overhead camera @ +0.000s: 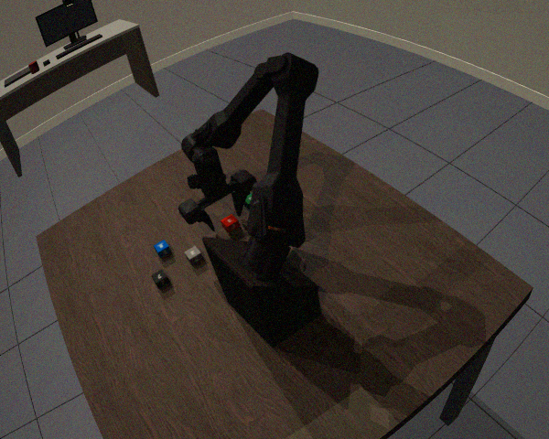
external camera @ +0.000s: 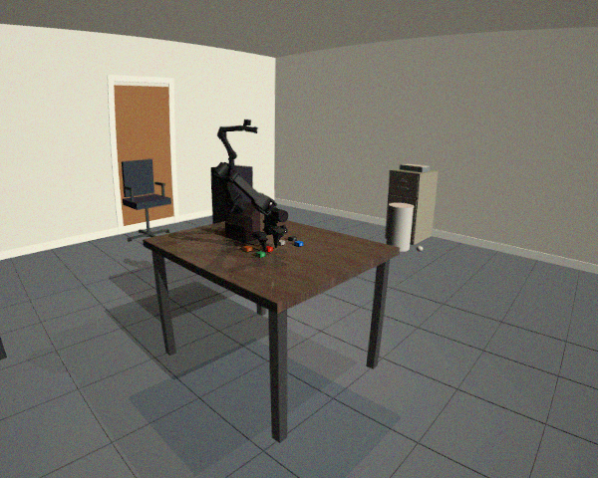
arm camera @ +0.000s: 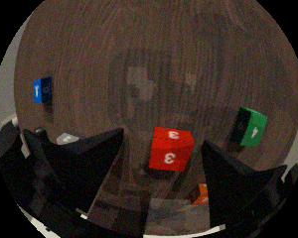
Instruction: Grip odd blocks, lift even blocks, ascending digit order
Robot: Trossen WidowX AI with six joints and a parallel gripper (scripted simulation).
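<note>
Right now my gripper tip is 90 mm to the left of the green block and 20 mm short of it. Round my gripper tip: orange block 90 mm behind, 70 mm to the right; red block 10 mm to the right, 10 mm behind; grey block 120 mm to the left, 30 mm behind.
</note>
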